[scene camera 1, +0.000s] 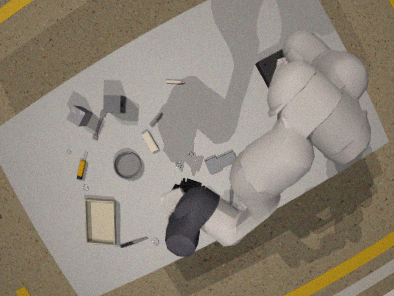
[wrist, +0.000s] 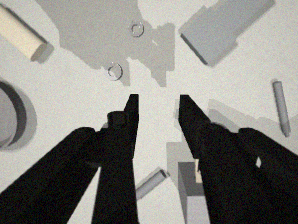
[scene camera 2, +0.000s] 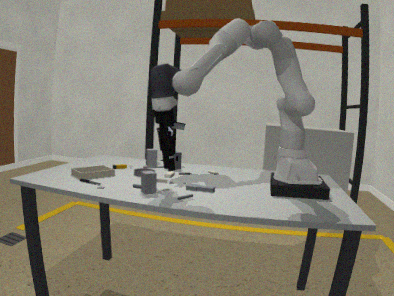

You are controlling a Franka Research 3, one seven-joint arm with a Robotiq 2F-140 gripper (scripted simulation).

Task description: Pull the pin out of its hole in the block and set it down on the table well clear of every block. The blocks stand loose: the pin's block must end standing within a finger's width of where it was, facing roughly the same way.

I see my gripper (scene camera 2: 169, 169) and a cream tray (scene camera 1: 100, 217).
My gripper shows as well in the wrist view (wrist: 158, 107). The wrist view misses the cream tray: it is out of frame.
